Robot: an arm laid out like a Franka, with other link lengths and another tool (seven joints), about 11 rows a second.
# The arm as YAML. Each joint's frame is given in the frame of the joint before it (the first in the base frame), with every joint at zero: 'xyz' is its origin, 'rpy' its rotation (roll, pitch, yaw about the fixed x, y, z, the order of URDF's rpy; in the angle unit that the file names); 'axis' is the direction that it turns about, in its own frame. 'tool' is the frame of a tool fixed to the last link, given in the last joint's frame.
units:
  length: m
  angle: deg
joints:
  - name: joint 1
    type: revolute
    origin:
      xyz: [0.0, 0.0, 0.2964]
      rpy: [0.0, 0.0, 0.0]
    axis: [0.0, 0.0, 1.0]
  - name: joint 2
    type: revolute
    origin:
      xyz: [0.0, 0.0, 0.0]
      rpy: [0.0, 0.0, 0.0]
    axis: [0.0, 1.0, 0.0]
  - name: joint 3
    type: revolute
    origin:
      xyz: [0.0, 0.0, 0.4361]
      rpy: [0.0, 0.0, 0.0]
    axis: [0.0, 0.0, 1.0]
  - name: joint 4
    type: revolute
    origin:
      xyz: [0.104, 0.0, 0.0]
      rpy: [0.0, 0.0, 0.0]
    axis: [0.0, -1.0, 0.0]
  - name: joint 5
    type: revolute
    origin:
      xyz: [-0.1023, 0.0, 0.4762]
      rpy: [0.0, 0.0, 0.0]
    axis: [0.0, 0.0, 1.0]
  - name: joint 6
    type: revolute
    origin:
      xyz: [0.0, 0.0, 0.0]
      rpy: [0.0, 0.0, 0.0]
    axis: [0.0, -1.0, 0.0]
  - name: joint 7
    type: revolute
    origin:
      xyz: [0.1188, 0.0, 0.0]
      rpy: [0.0, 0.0, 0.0]
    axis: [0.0, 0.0, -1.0]
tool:
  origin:
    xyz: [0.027, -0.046, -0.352]
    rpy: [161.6, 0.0, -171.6]
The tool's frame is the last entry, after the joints.
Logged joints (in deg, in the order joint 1, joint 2, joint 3, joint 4, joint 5, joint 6, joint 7), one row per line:
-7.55 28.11 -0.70 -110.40 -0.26 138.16 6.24
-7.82 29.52 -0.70 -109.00 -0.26 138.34 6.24
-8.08 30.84 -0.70 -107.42 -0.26 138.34 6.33
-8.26 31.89 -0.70 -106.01 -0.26 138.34 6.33
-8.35 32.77 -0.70 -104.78 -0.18 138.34 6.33
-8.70 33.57 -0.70 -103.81 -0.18 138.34 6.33
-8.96 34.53 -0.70 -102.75 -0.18 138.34 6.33
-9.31 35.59 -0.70 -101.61 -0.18 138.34 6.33
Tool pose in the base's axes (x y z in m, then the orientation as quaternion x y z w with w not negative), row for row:
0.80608 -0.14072 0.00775 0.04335 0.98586 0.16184 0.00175
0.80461 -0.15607 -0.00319 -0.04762 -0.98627 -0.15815 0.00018
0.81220 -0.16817 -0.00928 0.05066 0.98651 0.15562 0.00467
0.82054 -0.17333 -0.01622 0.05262 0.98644 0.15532 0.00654
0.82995 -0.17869 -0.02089 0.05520 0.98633 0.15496 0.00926
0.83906 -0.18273 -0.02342 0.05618 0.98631 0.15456 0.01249
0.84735 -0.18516 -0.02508 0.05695 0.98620 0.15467 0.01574
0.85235 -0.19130 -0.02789 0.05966 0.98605 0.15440 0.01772
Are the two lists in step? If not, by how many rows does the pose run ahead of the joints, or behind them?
The pose runs 2 rows behind the joints: the pose in row i belongs to the joints in row i - 2.
